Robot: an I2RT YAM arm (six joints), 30 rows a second.
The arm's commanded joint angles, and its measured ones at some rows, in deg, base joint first. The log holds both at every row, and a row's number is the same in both.
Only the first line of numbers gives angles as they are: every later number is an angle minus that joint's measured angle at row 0.
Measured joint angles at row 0:
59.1, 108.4, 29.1, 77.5, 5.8, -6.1
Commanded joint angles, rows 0 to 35:
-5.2, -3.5, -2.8, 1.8, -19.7, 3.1
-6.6, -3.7, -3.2, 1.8, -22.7, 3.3
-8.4, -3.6, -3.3, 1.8, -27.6, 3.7
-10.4, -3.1, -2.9, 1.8, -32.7, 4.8
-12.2, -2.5, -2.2, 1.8, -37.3, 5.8
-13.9, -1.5, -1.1, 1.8, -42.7, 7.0
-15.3, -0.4, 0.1, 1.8, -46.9, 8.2
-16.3, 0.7, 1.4, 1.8, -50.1, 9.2
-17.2, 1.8, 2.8, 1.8, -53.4, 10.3
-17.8, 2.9, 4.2, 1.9, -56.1, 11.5
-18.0, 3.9, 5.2, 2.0, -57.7, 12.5
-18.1, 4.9, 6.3, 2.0, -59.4, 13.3
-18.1, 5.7, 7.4, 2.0, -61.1, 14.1
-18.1, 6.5, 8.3, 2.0, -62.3, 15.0
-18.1, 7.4, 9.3, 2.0, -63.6, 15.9
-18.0, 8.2, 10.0, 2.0, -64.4, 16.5
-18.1, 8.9, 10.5, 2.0, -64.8, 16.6
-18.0, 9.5, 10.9, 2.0, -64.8, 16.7
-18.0, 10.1, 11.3, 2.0, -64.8, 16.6
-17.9, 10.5, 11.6, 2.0, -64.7, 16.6
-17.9, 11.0, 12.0, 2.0, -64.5, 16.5
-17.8, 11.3, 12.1, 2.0, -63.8, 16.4
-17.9, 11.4, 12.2, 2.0, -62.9, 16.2
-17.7, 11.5, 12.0, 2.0, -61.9, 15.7
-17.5, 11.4, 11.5, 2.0, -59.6, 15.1
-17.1, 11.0, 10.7, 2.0, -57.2, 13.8
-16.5, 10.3, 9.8, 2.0, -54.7, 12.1
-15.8, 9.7, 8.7, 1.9, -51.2, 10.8
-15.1, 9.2, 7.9, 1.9, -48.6, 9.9
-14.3, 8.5, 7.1, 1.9, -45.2, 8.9
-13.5, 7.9, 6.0, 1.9, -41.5, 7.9
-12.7, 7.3, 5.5, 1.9, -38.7, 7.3
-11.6, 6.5, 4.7, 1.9, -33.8, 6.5
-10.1, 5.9, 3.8, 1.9, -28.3, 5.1
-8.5, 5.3, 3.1, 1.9, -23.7, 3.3
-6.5, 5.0, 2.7, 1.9, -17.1, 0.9
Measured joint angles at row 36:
-9.9, 6.0, 4.2, 3.6, -36.1, 6.5
